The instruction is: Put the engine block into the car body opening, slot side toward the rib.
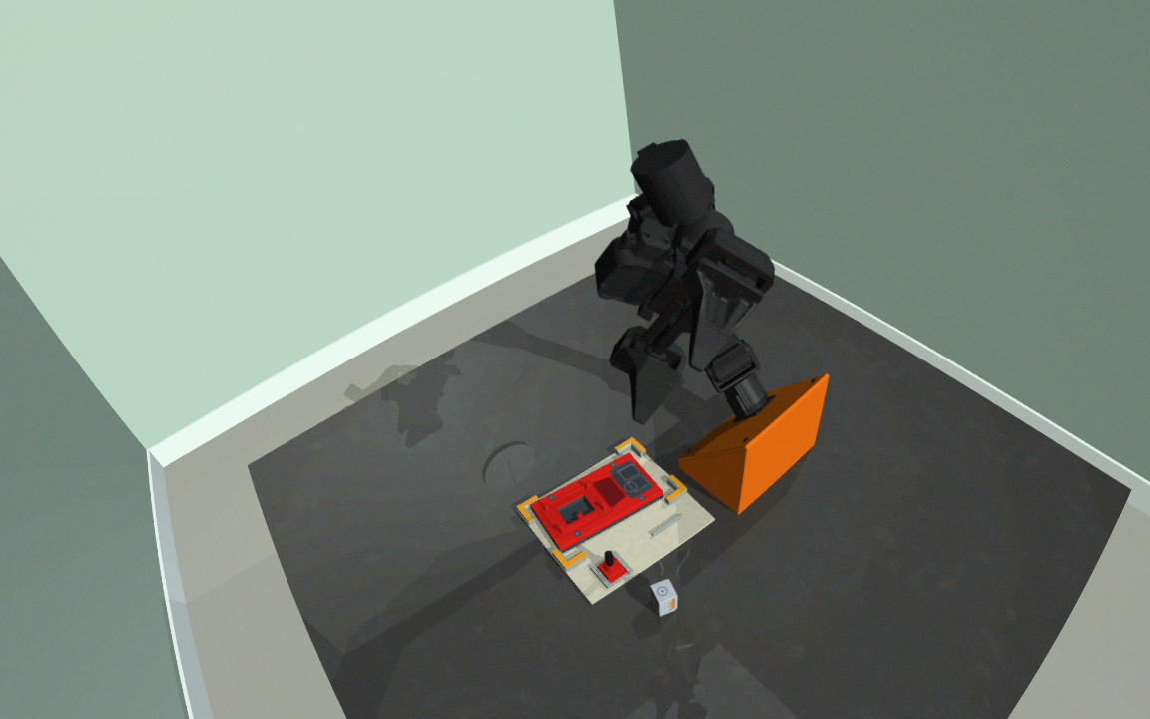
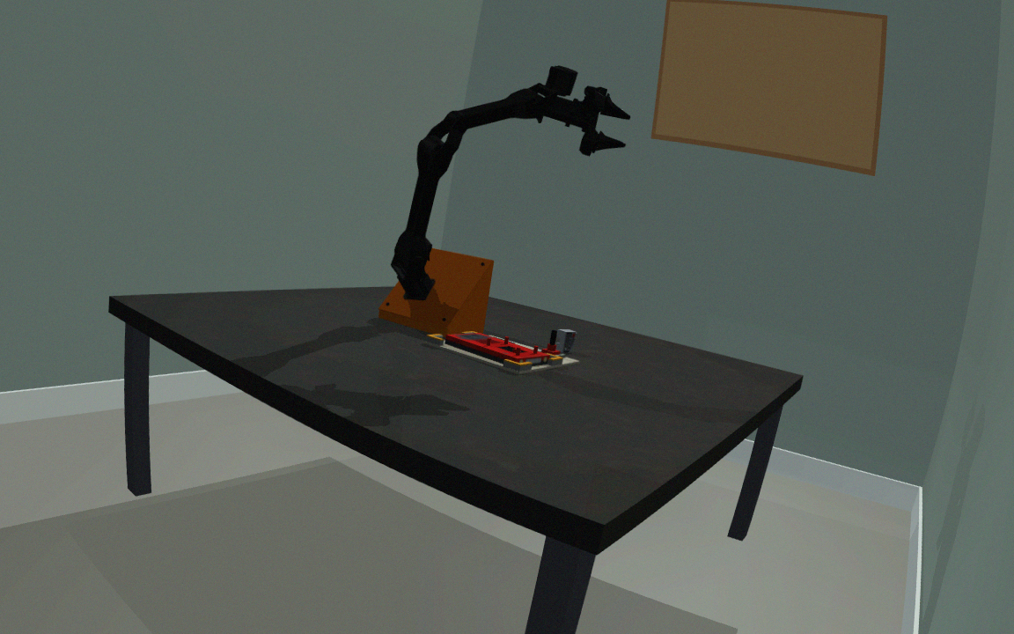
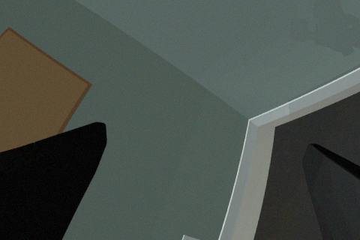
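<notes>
Now: gripper tip 510 mm above the engine block, 60 mm to the left of it and 60 mm past it.
</notes>
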